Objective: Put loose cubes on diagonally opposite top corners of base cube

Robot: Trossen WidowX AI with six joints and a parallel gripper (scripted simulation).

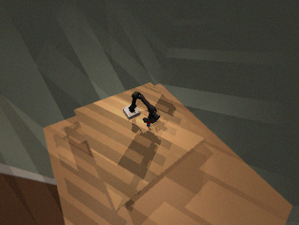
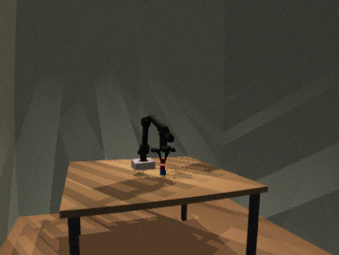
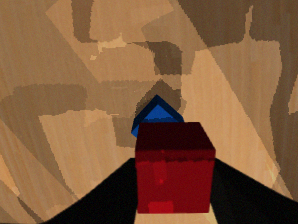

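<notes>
Now: gripper tip 1 cm past the blue base cube, 1 cm to the right of it and 10 cm above it.
</notes>
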